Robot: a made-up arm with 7 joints. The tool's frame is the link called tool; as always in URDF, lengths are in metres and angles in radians. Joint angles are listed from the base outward.
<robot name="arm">
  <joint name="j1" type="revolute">
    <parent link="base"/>
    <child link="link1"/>
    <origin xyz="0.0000 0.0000 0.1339" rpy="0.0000 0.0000 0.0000"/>
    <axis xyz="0 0 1"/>
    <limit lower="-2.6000" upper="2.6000"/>
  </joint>
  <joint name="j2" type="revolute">
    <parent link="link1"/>
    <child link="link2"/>
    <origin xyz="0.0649 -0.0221 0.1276" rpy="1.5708 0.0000 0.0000"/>
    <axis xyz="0 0 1"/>
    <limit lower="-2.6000" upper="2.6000"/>
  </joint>
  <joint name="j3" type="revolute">
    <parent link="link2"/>
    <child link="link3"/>
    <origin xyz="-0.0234 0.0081 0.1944" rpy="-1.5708 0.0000 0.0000"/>
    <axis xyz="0 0 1"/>
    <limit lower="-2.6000" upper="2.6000"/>
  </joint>
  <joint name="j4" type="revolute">
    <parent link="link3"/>
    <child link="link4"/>
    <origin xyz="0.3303 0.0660 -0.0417" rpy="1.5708 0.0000 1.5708"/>
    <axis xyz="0 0 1"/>
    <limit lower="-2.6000" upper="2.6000"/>
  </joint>
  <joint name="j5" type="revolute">
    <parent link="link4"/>
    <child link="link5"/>
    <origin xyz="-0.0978 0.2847 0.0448" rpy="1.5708 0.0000 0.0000"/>
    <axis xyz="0 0 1"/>
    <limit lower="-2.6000" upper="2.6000"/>
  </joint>
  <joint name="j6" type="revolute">
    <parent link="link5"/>
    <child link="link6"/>
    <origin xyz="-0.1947 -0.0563 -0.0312" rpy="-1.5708 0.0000 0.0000"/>
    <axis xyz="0 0 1"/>
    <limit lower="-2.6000" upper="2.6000"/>
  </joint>
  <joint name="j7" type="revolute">
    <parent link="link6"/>
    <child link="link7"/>
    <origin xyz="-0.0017 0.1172 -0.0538" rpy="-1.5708 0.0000 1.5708"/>
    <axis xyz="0 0 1"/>
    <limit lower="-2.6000" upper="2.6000"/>
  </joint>
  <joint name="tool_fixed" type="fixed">
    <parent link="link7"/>
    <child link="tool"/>
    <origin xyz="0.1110 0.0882 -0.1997" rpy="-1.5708 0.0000 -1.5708"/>
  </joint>
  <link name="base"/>
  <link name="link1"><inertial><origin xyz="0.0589 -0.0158 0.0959"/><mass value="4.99"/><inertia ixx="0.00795" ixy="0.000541" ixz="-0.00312" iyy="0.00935" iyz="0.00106" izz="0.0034"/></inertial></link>
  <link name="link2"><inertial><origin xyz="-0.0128 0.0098 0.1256"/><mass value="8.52"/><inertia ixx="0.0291" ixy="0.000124" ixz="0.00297" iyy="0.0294" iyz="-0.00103" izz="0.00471"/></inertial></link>
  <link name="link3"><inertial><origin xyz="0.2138 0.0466 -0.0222"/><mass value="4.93"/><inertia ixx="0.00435" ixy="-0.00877" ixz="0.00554" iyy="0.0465" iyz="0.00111" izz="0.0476"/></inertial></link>
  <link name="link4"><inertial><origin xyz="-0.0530 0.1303 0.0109"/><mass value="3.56"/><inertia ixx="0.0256" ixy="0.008" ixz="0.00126" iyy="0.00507" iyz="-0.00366" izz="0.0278"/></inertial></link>
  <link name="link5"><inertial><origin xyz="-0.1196 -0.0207 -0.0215"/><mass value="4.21"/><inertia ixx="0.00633" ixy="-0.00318" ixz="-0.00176" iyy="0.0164" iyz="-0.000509" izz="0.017"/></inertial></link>
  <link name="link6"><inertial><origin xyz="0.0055 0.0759 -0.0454"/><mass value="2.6"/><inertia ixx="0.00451" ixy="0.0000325" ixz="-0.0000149" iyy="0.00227" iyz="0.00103" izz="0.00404"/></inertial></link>
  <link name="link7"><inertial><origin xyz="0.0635 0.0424 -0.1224"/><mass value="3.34"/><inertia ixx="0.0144" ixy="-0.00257" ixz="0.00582" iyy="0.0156" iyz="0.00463" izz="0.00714"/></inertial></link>
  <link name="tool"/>
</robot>
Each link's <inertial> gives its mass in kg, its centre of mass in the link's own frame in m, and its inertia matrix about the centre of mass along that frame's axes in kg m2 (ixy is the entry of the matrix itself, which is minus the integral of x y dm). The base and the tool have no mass. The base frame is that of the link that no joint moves.
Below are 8 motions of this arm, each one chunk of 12 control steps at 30 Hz.
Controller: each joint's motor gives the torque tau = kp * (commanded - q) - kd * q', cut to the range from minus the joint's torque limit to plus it. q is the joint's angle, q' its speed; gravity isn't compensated. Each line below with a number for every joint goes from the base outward.
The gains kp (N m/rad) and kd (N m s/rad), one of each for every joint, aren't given. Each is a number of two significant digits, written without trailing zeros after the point. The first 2 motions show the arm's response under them.
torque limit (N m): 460 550 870 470 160 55 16
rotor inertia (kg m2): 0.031 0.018 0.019 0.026 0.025 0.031 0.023
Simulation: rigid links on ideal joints. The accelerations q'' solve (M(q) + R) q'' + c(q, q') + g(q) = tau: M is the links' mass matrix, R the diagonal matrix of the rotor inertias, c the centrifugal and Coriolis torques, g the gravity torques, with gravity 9.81 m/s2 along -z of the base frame. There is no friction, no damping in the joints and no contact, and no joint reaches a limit. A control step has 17 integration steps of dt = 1/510 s. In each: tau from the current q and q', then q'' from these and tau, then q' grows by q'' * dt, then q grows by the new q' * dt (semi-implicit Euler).
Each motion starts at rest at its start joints. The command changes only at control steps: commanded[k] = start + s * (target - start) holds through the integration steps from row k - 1 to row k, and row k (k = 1, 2, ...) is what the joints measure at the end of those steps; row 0 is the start. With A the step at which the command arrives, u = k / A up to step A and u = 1 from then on. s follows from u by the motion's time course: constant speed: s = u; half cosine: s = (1 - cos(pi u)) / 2; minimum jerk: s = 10 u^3 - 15 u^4 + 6 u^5; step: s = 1 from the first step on.
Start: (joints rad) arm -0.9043 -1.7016 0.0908 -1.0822 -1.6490 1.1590 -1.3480
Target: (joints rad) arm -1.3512 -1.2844 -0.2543 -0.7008 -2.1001 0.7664 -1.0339
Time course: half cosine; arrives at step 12
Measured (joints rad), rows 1 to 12:
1: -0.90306 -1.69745 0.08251 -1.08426 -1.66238 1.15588 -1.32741
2: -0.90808 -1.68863 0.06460 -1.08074 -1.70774 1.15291 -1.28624
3: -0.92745 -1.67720 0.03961 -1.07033 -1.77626 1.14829 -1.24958
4: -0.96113 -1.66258 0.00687 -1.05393 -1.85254 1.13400 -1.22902
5: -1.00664 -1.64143 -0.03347 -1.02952 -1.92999 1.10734 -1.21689
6: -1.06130 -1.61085 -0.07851 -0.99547 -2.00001 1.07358 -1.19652
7: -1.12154 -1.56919 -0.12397 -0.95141 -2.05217 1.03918 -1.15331
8: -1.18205 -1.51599 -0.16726 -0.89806 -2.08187 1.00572 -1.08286
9: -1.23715 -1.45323 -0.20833 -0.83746 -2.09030 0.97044 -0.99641
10: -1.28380 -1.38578 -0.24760 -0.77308 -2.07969 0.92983 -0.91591
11: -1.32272 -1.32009 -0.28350 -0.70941 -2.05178 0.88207 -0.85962
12: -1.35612 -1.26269 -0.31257 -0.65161 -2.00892 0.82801 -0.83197
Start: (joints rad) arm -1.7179 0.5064 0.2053 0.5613 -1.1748 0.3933 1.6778
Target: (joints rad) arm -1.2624 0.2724 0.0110 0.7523 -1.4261 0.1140 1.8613
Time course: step
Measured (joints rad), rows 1 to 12:
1: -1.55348 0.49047 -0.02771 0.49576 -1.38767 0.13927 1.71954
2: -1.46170 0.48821 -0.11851 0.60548 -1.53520 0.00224 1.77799
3: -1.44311 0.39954 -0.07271 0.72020 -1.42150 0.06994 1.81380
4: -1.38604 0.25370 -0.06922 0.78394 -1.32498 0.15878 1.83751
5: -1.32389 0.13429 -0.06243 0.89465 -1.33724 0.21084 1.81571
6: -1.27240 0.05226 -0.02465 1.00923 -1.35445 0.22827 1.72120
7: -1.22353 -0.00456 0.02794 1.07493 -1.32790 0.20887 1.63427
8: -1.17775 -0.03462 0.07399 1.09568 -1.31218 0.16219 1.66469
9: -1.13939 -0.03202 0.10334 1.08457 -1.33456 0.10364 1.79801
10: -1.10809 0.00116 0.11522 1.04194 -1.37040 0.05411 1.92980
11: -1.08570 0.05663 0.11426 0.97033 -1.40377 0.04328 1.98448
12: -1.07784 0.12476 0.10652 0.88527 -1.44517 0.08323 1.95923
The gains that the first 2 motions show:
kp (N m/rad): 760 740 940 530 250 100 31
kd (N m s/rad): 19 12 9.6 8.3 2.2 1 0.43
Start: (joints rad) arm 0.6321 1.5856 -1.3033 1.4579 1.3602 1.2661 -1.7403
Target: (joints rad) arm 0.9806 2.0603 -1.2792 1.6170 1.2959 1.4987 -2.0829
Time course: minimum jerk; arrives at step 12
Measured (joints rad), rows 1 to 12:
1: 0.63181 1.58456 -1.31598 1.45642 1.35434 1.24443 -1.73912
2: 0.63302 1.58754 -1.34269 1.44940 1.34601 1.20793 -1.73849
3: 0.63854 1.60264 -1.36630 1.43813 1.35270 1.19760 -1.74143
4: 0.65105 1.63498 -1.37452 1.42645 1.38159 1.23317 -1.74833
5: 0.67279 1.68479 -1.36534 1.41951 1.42181 1.30001 -1.76116
6: 0.70496 1.74840 -1.34488 1.42262 1.45472 1.36373 -1.78915
7: 0.74719 1.81953 -1.32237 1.43917 1.46443 1.39496 -1.84594
8: 0.79757 1.89064 -1.30601 1.46905 1.44072 1.38513 -1.93787
9: 0.85363 1.95475 -1.29960 1.50956 1.38208 1.35140 -2.05336
10: 0.91333 2.00698 -1.30047 1.55720 1.30180 1.32902 -2.15916
11: 0.97410 2.04526 -1.30306 1.60749 1.22606 1.34685 -2.20899
12: 1.03096 2.07110 -1.30646 1.65371 1.17738 1.40454 -2.17229

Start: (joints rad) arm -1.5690 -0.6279 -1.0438 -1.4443 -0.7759 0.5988 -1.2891
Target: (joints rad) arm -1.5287 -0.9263 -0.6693 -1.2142 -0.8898 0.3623 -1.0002
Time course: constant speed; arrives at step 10
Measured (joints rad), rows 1 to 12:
1: -1.57665 -0.65338 -1.01770 -1.40949 -0.79944 0.60001 -1.28803
2: -1.58971 -0.69056 -0.97918 -1.38064 -0.82707 0.60313 -1.25300
3: -1.59752 -0.73592 -0.94693 -1.36802 -0.84566 0.59461 -1.19138
4: -1.60104 -0.78655 -0.91291 -1.36233 -0.87370 0.56947 -1.14594
5: -1.59991 -0.84099 -0.87515 -1.36045 -0.90774 0.53677 -1.13785
6: -1.59381 -0.89779 -0.83495 -1.36314 -0.93583 0.50653 -1.15424
7: -1.58353 -0.95450 -0.79151 -1.36757 -0.95847 0.47828 -1.16827
8: -1.56954 -1.00832 -0.74503 -1.37014 -0.97947 0.44753 -1.16067
9: -1.55238 -1.05677 -0.69691 -1.36871 -0.99710 0.41416 -1.13113
10: -1.53313 -1.09773 -0.64831 -1.36159 -1.00861 0.38074 -1.09349
11: -1.51260 -1.11219 -0.61707 -1.38125 -0.99901 0.35363 -1.04985
12: -1.48437 -1.11087 -0.60548 -1.40151 -0.97683 0.32852 -1.03654

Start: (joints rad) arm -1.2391 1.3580 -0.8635 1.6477 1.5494 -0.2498 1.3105
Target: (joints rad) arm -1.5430 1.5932 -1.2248 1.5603 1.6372 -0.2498 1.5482
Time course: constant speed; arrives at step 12
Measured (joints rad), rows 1 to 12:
1: -1.23722 1.37250 -0.88858 1.64914 1.56442 -0.26471 1.32507
2: -1.24205 1.38740 -0.93888 1.65689 1.56970 -0.27120 1.35548
3: -1.25482 1.40385 -0.99771 1.65868 1.55078 -0.23913 1.38385
4: -1.27656 1.42436 -1.05601 1.65568 1.52808 -0.17969 1.38762
5: -1.30626 1.44746 -1.10791 1.65034 1.52152 -0.12682 1.35421
6: -1.34114 1.46958 -1.14777 1.63985 1.53077 -0.10221 1.30116
7: -1.37913 1.48929 -1.17417 1.62356 1.55092 -0.10687 1.27037
8: -1.41919 1.50742 -1.19064 1.60416 1.57902 -0.13359 1.29243
9: -1.46028 1.52460 -1.20243 1.58356 1.60891 -0.17491 1.36263
10: -1.50107 1.54120 -1.21458 1.56296 1.63388 -0.21939 1.45172
11: -1.54024 1.55798 -1.23161 1.54429 1.65115 -0.25164 1.52787
12: -1.57658 1.57563 -1.25701 1.52974 1.66202 -0.26062 1.56968

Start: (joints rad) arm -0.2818 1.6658 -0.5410 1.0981 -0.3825 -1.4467 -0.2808
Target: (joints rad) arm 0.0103 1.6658 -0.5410 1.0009 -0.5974 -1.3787 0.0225
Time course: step
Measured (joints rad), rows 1 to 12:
1: -0.17319 1.72591 -0.55812 0.92624 -0.53128 -1.38643 -0.25490
2: -0.12538 1.68611 -0.57918 0.87641 -0.64382 -1.28328 -0.03534
3: -0.09801 1.67741 -0.59078 0.91907 -0.62302 -1.17281 0.20320
4: -0.06093 1.68058 -0.61214 0.96533 -0.58644 -1.15817 0.22118
5: -0.01632 1.66755 -0.63820 0.99427 -0.56813 -1.24339 0.08366
6: 0.02928 1.65060 -0.65093 1.01434 -0.53945 -1.34173 -0.01700
7: 0.07016 1.63961 -0.64535 1.03389 -0.52034 -1.39990 -0.01286
8: 0.10229 1.63344 -0.62665 1.05311 -0.53588 -1.40658 0.06335
9: 0.12303 1.63027 -0.60238 1.06834 -0.57043 -1.38427 0.14828
10: 0.13129 1.63037 -0.58007 1.07542 -0.59420 -1.37075 0.18918
11: 0.12736 1.63373 -0.56581 1.07234 -0.59441 -1.38476 0.16974
12: 0.11269 1.63937 -0.56305 1.06018 -0.57950 -1.41109 0.11154

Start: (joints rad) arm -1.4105 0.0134 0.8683 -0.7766 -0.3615 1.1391 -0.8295
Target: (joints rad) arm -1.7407 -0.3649 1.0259 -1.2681 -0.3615 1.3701 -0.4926
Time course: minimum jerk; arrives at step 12
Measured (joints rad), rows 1 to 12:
1: -1.41294 -0.00352 0.87104 -0.78733 -0.34545 1.13468 -0.83116
2: -1.42099 -0.02328 0.87543 -0.80224 -0.33768 1.13147 -0.83313
3: -1.44162 -0.04596 0.88201 -0.82965 -0.34213 1.14688 -0.81711
4: -1.47661 -0.08612 0.89502 -0.87983 -0.34382 1.18278 -0.77532
5: -1.52137 -0.14126 0.91426 -0.94788 -0.34686 1.23004 -0.71714
6: -1.57049 -0.20158 0.93555 -1.02562 -0.35890 1.27969 -0.65750
7: -1.61928 -0.26034 0.95510 -1.10640 -0.37893 1.32361 -0.61084
8: -1.66305 -0.31151 0.97025 -1.18257 -0.40245 1.35565 -0.58599
9: -1.69774 -0.34990 0.97979 -1.24630 -0.42495 1.37303 -0.58211
10: -1.72071 -0.37318 0.98395 -1.29191 -0.44238 1.37624 -0.59127
11: -1.73169 -0.38223 0.98425 -1.31730 -0.45185 1.36845 -0.60398
12: -1.73395 -0.38182 0.98370 -1.32552 -0.45126 1.35518 -0.61198

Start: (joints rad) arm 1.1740 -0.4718 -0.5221 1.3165 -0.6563 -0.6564 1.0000
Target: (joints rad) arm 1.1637 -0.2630 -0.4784 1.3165 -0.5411 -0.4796 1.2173
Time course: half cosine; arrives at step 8
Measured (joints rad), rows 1 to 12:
1: 1.17306 -0.47695 -0.51706 1.32561 -0.66167 -0.64984 1.01054
2: 1.16649 -0.46857 -0.50300 1.35250 -0.65628 -0.62146 1.04643
3: 1.15755 -0.44153 -0.48876 1.39180 -0.63652 -0.57991 1.10305
4: 1.14838 -0.40753 -0.47660 1.42887 -0.61578 -0.54458 1.16882
5: 1.14164 -0.37322 -0.46701 1.45295 -0.59784 -0.52037 1.23484
6: 1.14042 -0.34099 -0.46102 1.45942 -0.58067 -0.50286 1.28959
7: 1.14588 -0.31413 -0.45845 1.44779 -0.56774 -0.48973 1.31841
8: 1.15704 -0.29698 -0.45846 1.42200 -0.56573 -0.48230 1.31306
9: 1.17016 -0.28831 -0.45899 1.39091 -0.57153 -0.47764 1.28261
10: 1.18152 -0.28221 -0.45839 1.36517 -0.57394 -0.46943 1.24824
11: 1.18993 -0.27772 -0.45692 1.35127 -0.57087 -0.46044 1.22498
12: 1.19477 -0.27709 -0.45494 1.35045 -0.56846 -0.45857 1.21787

